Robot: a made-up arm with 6 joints. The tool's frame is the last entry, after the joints. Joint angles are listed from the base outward. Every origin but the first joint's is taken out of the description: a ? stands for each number. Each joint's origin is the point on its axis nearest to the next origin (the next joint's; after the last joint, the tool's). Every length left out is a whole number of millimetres.
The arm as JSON. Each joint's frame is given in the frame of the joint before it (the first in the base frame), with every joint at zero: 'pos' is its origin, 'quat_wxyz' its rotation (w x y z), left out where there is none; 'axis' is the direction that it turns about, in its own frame. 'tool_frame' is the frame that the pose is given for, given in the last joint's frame.
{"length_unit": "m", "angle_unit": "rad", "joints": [
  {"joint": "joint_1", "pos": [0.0, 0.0, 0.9], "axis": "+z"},
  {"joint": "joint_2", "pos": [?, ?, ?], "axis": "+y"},
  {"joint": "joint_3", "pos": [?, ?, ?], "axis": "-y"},
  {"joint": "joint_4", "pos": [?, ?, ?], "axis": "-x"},
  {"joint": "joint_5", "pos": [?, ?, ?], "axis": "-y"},
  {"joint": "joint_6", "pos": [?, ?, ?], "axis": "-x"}
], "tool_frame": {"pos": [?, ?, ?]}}
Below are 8 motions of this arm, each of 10 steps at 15 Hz.
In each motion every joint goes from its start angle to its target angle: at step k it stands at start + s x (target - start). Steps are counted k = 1, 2, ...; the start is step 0. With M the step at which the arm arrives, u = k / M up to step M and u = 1 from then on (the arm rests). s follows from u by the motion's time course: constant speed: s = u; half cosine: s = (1 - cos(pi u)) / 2; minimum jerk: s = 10 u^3 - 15 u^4 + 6 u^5.
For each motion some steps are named. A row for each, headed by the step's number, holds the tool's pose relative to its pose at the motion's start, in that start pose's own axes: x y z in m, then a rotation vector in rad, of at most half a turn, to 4 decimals.
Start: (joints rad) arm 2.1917 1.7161 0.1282 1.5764 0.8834 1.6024
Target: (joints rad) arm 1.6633 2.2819 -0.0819 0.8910 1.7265 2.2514
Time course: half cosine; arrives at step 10
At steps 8, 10:
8: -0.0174 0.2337 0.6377 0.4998 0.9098 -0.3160
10: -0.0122 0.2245 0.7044 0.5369 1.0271 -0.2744

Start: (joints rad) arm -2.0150 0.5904 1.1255 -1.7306 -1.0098 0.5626
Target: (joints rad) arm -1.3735 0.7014 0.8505 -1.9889 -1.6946 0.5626
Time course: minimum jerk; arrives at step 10
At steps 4, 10:
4: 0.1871 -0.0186 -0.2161 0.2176 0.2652 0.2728
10: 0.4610 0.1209 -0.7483 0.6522 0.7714 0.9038

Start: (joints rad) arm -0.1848 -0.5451 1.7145 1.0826 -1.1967 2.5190
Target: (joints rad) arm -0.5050 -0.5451 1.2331 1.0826 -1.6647 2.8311
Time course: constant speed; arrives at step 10
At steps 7, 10:
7: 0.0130 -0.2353 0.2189 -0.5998 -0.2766 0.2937
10: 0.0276 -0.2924 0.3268 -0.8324 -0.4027 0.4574

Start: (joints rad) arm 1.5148 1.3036 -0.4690 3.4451 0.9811 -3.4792
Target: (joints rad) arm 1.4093 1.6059 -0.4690 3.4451 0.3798 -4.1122
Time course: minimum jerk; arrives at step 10
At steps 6, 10:
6: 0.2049 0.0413 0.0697 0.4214 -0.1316 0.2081
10: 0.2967 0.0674 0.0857 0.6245 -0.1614 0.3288

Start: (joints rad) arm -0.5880 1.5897 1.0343 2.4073 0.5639 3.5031
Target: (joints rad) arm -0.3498 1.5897 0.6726 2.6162 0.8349 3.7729
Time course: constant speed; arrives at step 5
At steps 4, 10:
4: 0.2007 0.1363 -0.3971 -0.4007 0.5825 0.0390
10: 0.2251 0.1590 -0.5026 -0.4970 0.7302 0.0601

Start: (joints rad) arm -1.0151 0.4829 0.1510 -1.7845 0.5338 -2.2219
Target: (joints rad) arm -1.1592 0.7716 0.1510 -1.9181 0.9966 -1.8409
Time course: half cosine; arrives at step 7
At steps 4, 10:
4: 0.1772 0.2294 0.0605 -0.2314 0.0409 0.4468
10: 0.2552 0.3892 0.0992 -0.3881 0.0103 0.7394

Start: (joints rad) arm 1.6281 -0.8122 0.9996 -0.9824 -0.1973 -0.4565
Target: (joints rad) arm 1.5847 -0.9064 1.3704 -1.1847 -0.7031 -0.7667
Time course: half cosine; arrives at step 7
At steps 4, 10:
4: -0.1615 0.2817 -0.0634 0.1937 0.2890 0.1391
10: -0.3048 0.4348 -0.1186 0.2633 0.5025 0.1977

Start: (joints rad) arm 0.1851 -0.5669 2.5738 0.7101 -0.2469 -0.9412
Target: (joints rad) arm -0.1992 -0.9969 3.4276 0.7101 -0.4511 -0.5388
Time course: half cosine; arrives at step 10
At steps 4, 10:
4: -0.2413 0.1980 0.4019 -0.0564 -0.3585 0.1566
10: -0.9751 0.1792 0.8141 0.0571 -1.0165 0.3260

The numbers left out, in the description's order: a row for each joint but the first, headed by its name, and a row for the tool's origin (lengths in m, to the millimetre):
joint_2: 0.19 0.0 0.0
joint_3: 0.0 0.0 0.59
joint_4: 0.88 0.0 0.27
joint_5: 0.0 0.0 0.0
joint_6: 0.18 0.0 0.0
tool: 0.0 0.0 0.0

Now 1 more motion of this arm.
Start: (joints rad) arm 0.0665 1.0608 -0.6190 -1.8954 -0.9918 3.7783
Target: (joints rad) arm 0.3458 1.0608 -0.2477 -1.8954 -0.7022 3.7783
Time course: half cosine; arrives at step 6
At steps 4, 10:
4: 0.1810 -0.2347 0.1050 -0.3350 0.0990 0.0691
10: 0.2436 -0.3061 0.1696 -0.4423 0.1282 0.0735

